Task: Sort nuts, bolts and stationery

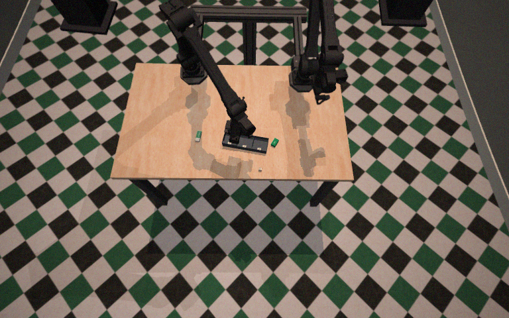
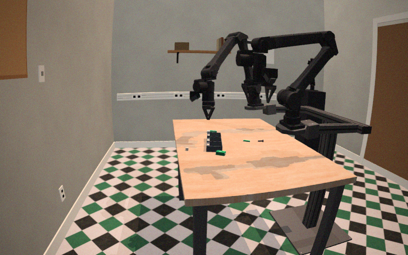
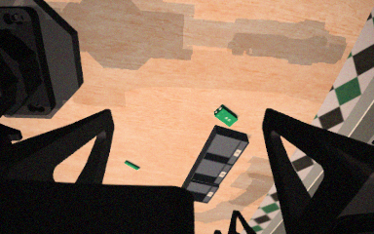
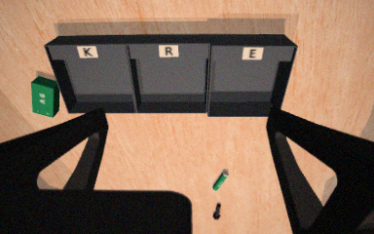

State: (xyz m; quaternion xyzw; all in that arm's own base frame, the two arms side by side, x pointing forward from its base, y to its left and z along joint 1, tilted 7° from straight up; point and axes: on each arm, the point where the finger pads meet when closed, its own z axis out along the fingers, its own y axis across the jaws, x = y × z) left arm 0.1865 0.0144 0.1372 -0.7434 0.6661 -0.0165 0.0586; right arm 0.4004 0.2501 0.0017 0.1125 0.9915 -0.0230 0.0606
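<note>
Right now my right hand is 34 cm past the bolt, 15 cm above it and 2 cm to the left of it. Round my right hand: green cylinder 24 cm behind, 15 cm below, 3 cm to the right; then dark bin tray 14 cm below, 3 cm behind, 2 cm to the left; then green 9 V battery 19 cm to the left, 15 cm below, 6 cm behind.
</note>
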